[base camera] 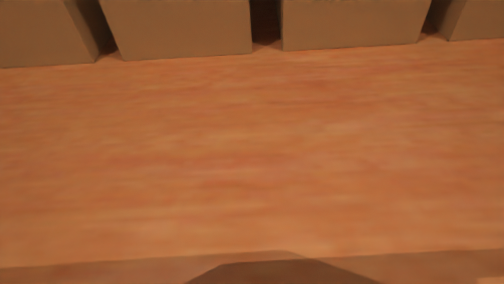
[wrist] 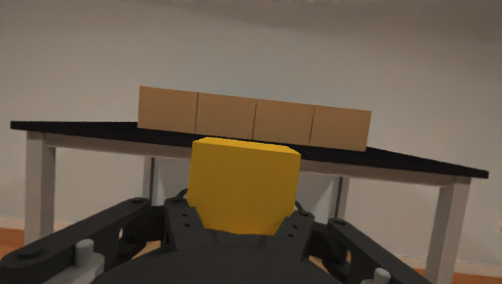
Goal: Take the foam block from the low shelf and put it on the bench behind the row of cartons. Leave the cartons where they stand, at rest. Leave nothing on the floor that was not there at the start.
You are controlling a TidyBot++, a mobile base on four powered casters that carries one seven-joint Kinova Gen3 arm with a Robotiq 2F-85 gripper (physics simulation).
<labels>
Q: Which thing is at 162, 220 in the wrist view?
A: My gripper.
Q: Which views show the yellow foam block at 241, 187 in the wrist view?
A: The wrist view only.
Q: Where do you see a black bench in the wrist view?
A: At 42, 137
</labels>
